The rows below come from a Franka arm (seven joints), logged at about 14 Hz.
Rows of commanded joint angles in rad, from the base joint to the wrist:
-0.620, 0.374, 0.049, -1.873, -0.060, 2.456, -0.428
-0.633, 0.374, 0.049, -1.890, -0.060, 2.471, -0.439
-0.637, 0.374, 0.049, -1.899, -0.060, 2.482, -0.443
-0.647, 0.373, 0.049, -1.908, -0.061, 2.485, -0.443
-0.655, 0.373, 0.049, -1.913, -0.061, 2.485, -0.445
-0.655, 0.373, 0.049, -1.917, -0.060, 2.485, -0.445
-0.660, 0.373, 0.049, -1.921, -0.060, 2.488, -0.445
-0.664, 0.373, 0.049, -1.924, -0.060, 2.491, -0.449
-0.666, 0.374, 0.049, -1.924, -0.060, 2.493, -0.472
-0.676, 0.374, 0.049, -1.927, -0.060, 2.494, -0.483
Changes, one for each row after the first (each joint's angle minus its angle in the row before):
-0.013, 0.000, 0.000, -0.017, 0.000, 0.015, -0.011
-0.004, 0.000, 0.000, -0.009, 0.000, 0.011, -0.004
-0.010, -0.001, 0.000, -0.009, -0.001, 0.003, 0.000
-0.008, 0.000, 0.000, -0.005, 0.000, 0.000, -0.002
0.000, 0.000, 0.000, -0.004, 0.001, 0.000, 0.000
-0.005, 0.000, 0.000, -0.004, 0.000, 0.003, 0.000
-0.004, 0.000, 0.000, -0.003, 0.000, 0.003, -0.004
-0.002, 0.001, 0.000, 0.000, 0.000, 0.002, -0.023
-0.010, 0.000, 0.000, -0.003, 0.000, 0.001, -0.011

